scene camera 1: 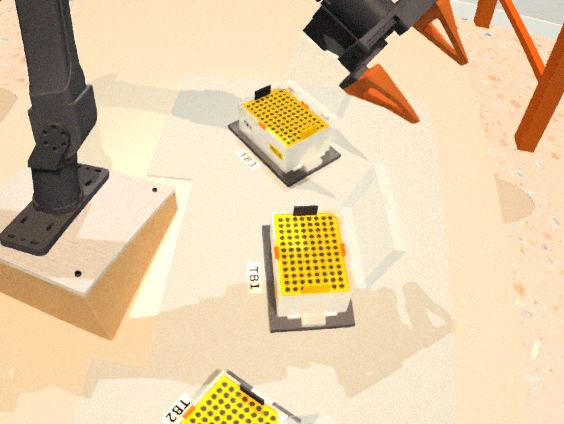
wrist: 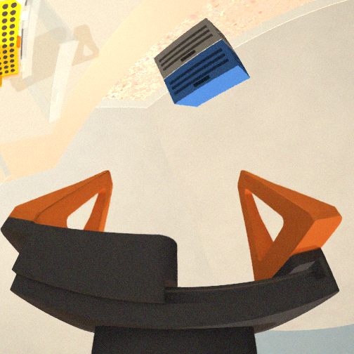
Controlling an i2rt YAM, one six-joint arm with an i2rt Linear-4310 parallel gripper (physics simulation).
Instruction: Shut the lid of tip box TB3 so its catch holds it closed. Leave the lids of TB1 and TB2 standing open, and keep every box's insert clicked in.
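Seen in the pictures: gripper, between the fingertips: (scene camera 1: pixel 442 91); arm's base, origin of its link: (scene camera 1: pixel 58 207).
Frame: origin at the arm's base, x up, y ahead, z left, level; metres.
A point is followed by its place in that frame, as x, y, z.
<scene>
Tip box TB3 (scene camera 1: pixel 307 145) @[-0.037, 0.295, 0.211] stands on a dark base at the upper middle of the scene view, its yellow insert (scene camera 1: pixel 285 117) @[-0.024, 0.255, 0.249] seated level. Its clear lid (scene camera 1: pixel 320 72) @[0.022, 0.295, 0.315] stands open on the right side, partly hidden by the gripper. TB1 (scene camera 1: pixel 310 255) @[-0.025, 0.328, 0.018] stands in the middle with its clear lid (scene camera 1: pixel 377 230) @[0.022, 0.400, 0.036] open to the right. TB2 (scene camera 1: pixel 230 405) @[-0.025, 0.278, -0.186] is cut off by the bottom edge; a bit of its lid shows. My gripper (scene camera 1: pixel 441 92) @[0.180, 0.438, 0.110] (wrist: pixel 174 177) is open and empty, above and right of TB3. The wrist view shows a yellow insert (wrist: pixel 7 35); I cannot tell whose.
The arm's base plate (scene camera 1: pixel 55 207) @[0.028, 0.015, -0.020] sits on a wooden block (scene camera 1: pixel 132 200) @[-0.021, 0.089, 0.047] at the left. An orange frame (scene camera 1: pixel 542 95) stands at the right edge. A grey and blue box (wrist: pixel 207 80) shows at the top of the wrist view.
</scene>
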